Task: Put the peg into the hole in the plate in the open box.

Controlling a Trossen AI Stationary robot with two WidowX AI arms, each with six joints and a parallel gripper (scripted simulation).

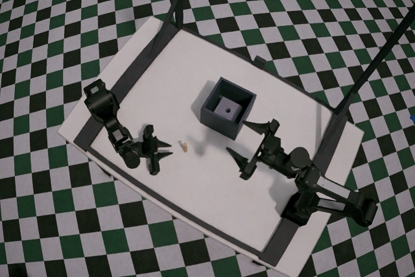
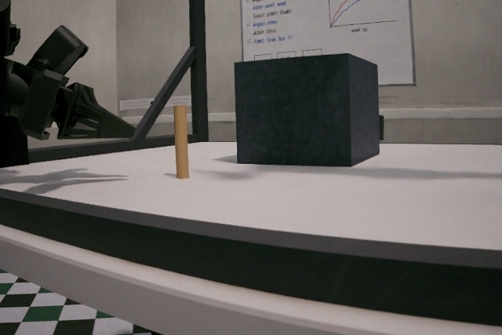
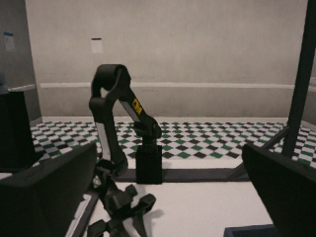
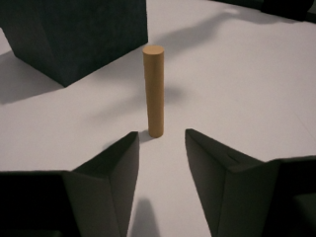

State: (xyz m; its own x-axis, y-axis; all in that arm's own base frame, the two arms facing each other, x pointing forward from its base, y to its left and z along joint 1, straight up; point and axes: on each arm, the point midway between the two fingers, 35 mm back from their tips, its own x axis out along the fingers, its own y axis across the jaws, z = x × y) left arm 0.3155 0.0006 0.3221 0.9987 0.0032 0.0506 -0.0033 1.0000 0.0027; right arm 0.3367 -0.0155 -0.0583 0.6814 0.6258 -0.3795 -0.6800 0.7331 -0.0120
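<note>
Now: the tan peg 360 mm below my left hand and 200 mm to the right of it. The rest, counted from my left hand: dark border strip (390 mm below, 220 mm ahead, 150 mm to the right); pale plate (360 mm below, 220 mm behind, 130 mm to the right).
</note>
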